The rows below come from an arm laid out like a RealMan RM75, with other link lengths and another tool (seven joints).
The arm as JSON. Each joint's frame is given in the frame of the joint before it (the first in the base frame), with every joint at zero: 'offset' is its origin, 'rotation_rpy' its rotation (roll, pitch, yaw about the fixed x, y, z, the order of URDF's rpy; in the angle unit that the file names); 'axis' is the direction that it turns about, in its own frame. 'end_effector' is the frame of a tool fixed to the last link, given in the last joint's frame.
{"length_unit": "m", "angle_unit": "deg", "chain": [
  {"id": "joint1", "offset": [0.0, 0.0, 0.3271], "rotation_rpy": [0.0, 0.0, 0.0], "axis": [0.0, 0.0, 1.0]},
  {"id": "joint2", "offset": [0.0, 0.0, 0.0], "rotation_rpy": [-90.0, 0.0, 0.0], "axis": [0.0, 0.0, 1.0]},
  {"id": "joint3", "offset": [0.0, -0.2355, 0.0], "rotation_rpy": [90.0, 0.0, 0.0], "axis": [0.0, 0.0, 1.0]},
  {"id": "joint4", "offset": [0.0, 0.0, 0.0], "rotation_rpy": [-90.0, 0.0, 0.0], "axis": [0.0, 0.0, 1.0]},
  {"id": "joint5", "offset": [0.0, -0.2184, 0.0], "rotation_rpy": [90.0, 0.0, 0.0], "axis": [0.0, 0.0, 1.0]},
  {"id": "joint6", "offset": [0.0, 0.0, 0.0], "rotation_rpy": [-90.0, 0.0, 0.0], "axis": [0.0, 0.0, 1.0]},
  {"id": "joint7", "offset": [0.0, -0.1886, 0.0], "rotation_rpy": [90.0, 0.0, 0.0], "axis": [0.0, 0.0, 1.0]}
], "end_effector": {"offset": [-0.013, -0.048, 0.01], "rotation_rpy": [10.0, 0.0, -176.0]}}
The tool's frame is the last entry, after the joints.
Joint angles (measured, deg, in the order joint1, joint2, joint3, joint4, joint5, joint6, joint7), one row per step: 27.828 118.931 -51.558 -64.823 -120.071 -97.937 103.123; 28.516 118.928 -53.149 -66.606 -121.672 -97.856 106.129; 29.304 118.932 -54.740 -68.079 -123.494 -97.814 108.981; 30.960 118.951 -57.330 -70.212 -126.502 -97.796 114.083; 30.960 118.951 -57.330 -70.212 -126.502 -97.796 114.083; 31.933 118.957 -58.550 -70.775 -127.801 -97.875 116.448; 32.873 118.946 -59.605 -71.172 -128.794 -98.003 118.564; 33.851 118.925 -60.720 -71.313 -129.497 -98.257 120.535; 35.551 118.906 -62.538 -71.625 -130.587 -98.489 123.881; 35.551 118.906 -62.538 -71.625 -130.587 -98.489 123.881; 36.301 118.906 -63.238 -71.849 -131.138 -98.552 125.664; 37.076 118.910 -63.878 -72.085 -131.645 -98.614 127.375; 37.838 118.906 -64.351 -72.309 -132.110 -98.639 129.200
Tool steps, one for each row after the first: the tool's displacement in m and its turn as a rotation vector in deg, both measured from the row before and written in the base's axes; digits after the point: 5 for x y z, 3 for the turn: -0.00400 0.00188 -0.00175 -0.917 -2.226 -0.686; -0.00328 0.00157 -0.00251 -0.954 -2.364 -0.712; -0.00671 0.00327 -0.00403 -1.339 -3.772 -1.421; 0.00000 0.00000 0.00000 0.000 0.000 0.000; -0.00359 0.00126 -0.00291 -0.773 -1.591 -0.714; -0.00381 0.00109 -0.00255 -0.676 -1.266 -0.613; -0.00435 0.00028 -0.00353 -0.926 -1.033 -0.517; -0.00810 0.00127 -0.00503 -1.137 -1.704 -0.781; 0.00000 0.00000 0.00000 0.000 0.000 0.000; -0.00326 0.00086 -0.00144 -0.256 -0.770 -0.640; -0.00365 0.00102 -0.00118 -0.177 -0.711 -0.548; -0.00341 0.00132 -0.00052 0.012 -0.579 -0.748
